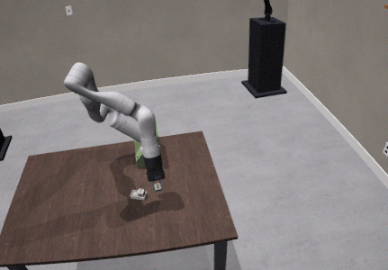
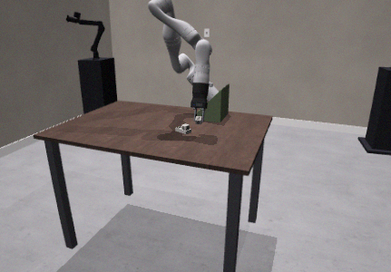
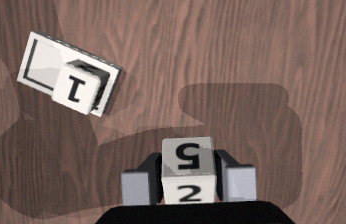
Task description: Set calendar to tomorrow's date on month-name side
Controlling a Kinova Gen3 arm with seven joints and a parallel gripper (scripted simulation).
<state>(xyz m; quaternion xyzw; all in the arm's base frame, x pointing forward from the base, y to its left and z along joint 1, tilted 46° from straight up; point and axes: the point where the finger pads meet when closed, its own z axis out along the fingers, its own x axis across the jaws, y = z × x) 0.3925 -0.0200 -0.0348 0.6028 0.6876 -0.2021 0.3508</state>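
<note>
My gripper is now 1 cm above the digit cube. Also, from my hand: white calendar tray 5 cm behind, 10 cm to the right, 9 cm below; then white cube 4 cm behind, 8 cm to the right, 7 cm below.
</note>
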